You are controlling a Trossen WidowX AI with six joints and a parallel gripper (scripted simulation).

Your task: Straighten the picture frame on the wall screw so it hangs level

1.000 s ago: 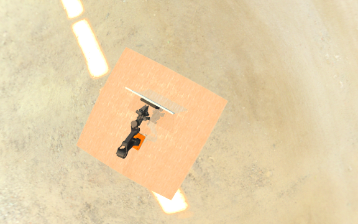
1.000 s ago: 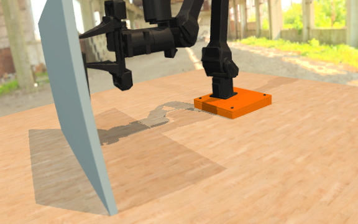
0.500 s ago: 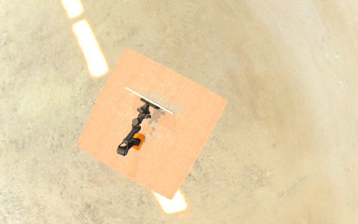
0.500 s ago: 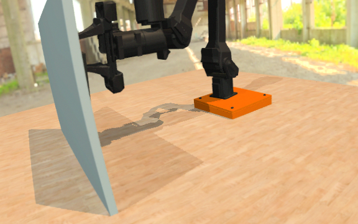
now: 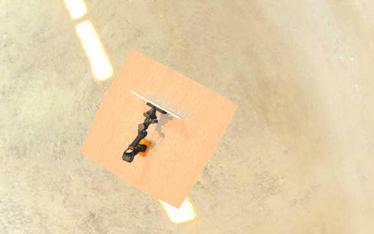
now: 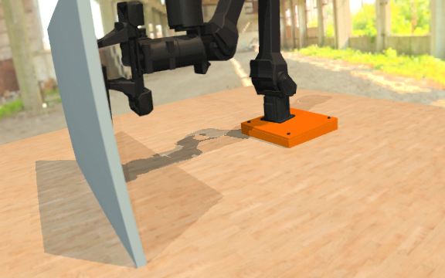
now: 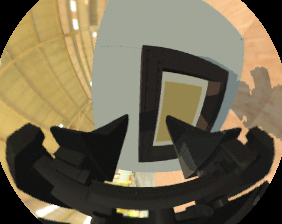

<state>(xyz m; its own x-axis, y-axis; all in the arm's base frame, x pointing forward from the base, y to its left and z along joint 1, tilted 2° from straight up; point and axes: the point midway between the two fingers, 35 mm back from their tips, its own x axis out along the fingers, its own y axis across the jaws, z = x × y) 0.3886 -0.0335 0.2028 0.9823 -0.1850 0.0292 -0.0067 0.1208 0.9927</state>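
Now: the picture frame 5 cm below my gripper tip, 1 cm to the right of it and 1 cm ahead of it. From my gripper tip the other things lie so: grey wall panel (6 cm below, 1 cm to the right, 1 cm ahead).
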